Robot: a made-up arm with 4 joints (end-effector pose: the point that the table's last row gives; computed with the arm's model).
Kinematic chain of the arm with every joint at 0, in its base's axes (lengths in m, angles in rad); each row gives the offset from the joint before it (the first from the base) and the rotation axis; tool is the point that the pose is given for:
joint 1: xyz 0 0 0.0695 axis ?
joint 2: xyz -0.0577 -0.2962 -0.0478 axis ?
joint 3: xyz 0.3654 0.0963 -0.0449 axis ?
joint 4: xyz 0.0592 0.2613 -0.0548 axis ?
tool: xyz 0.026 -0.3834 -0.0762
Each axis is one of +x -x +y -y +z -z.
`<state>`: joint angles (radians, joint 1 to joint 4).
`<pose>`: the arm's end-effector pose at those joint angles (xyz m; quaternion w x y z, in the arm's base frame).
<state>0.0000 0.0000 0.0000 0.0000</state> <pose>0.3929 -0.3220 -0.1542 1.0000 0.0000 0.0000 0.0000</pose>
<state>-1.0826 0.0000 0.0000 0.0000</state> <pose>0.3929 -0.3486 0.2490 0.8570 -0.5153 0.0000 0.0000</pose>
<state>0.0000 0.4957 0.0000 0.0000</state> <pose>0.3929 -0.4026 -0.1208 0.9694 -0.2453 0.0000 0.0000</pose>
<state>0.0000 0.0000 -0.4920 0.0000</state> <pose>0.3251 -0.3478 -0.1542 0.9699 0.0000 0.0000 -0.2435</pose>
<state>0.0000 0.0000 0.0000 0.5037</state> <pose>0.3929 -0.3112 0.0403 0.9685 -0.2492 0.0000 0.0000</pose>
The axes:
joint 1: +x
joint 2: -x
joint 3: +z
joint 4: -x

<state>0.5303 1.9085 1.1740 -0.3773</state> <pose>0.4025 -0.5089 -0.3274 0.7305 -0.3995 0.4261 0.3539</pose>
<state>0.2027 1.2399 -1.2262 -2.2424</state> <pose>0.8631 -0.4796 -0.3928 0.6738 0.4636 -0.5740 0.0397</pose>
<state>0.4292 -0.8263 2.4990 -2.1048</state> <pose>-0.0733 0.0383 -0.4757 0.0345 -0.3139 -0.3909 -0.8646</pose>
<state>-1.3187 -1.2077 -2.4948 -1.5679</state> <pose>0.4424 -0.3958 -0.1112 0.2371 0.2116 -0.7057 -0.6333</pose>
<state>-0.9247 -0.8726 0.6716 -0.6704</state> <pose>0.3693 -0.0817 -0.1280 0.8994 0.2873 0.1165 0.3083</pose>
